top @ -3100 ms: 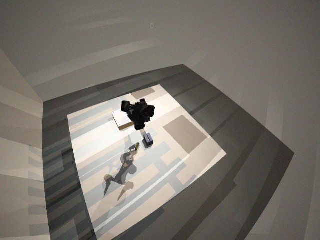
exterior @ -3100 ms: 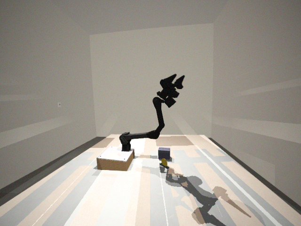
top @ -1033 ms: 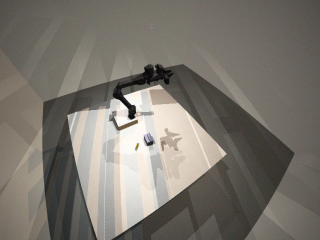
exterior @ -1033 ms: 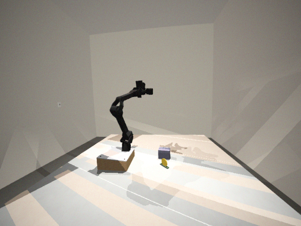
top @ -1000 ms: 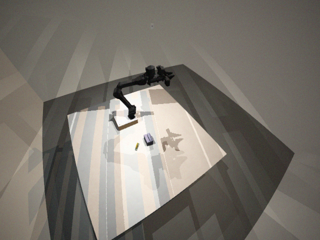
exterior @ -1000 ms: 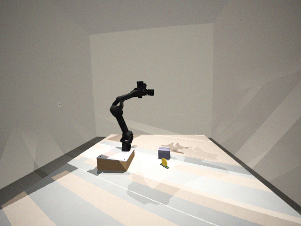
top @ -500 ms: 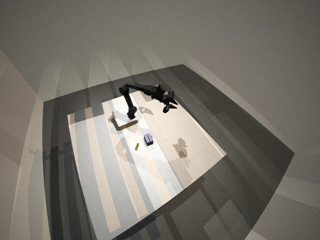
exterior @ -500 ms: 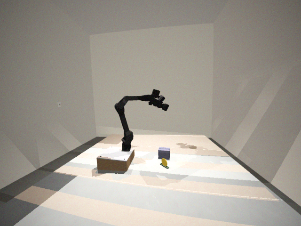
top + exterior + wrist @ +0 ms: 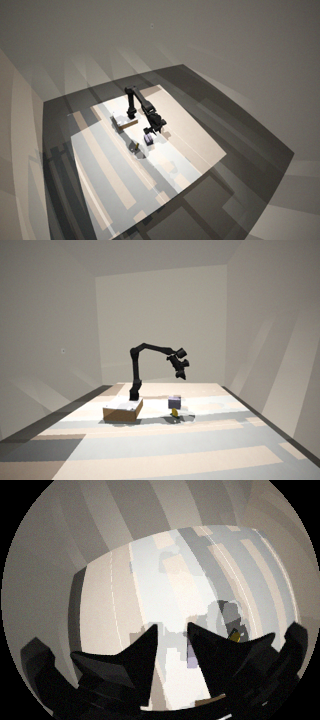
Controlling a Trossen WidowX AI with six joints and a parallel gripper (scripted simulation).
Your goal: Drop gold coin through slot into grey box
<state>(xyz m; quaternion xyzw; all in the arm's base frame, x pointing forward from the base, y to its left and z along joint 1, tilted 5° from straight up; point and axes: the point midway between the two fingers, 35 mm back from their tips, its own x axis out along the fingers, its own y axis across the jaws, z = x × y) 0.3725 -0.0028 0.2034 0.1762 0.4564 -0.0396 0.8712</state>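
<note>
Right now the gold coin is 120 mm behind my gripper tip, 150 mm to the right of it and 190 mm below it.
</note>
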